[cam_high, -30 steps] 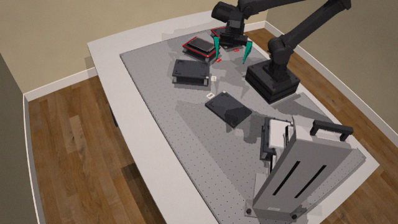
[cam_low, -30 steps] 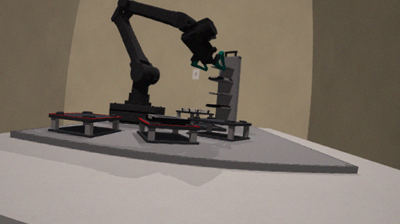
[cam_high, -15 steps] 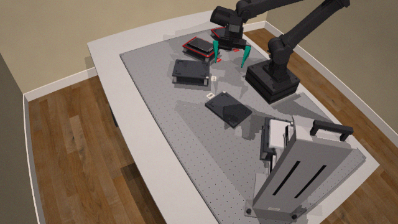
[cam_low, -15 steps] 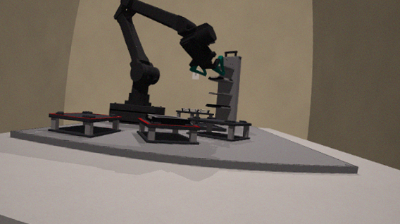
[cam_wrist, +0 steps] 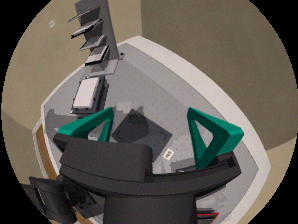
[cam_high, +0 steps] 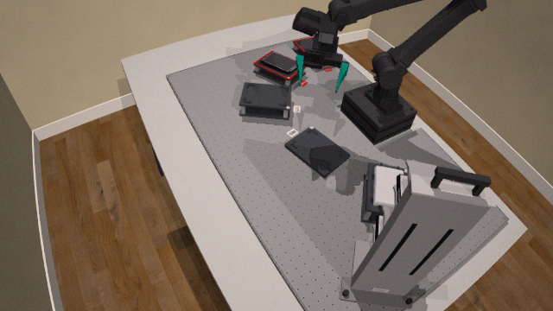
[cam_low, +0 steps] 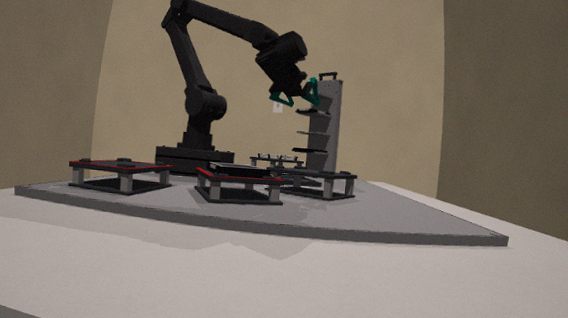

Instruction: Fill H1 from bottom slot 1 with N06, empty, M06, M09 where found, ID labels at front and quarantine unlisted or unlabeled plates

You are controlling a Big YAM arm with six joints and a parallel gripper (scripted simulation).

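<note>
Right now the white plate is 280 mm to the left of my hand, 160 mm below it and 80 mm behind it. The rest, counted from my hand: H1 deck label (440 mm to the left, 230 mm below, 60 mm behind); plate hotel H1 (480 mm to the left, 100 mm ahead, 30 mm below); red-rimmed quarantine nest (410 mm to the right, 300 mm behind, 190 mm below).
</note>
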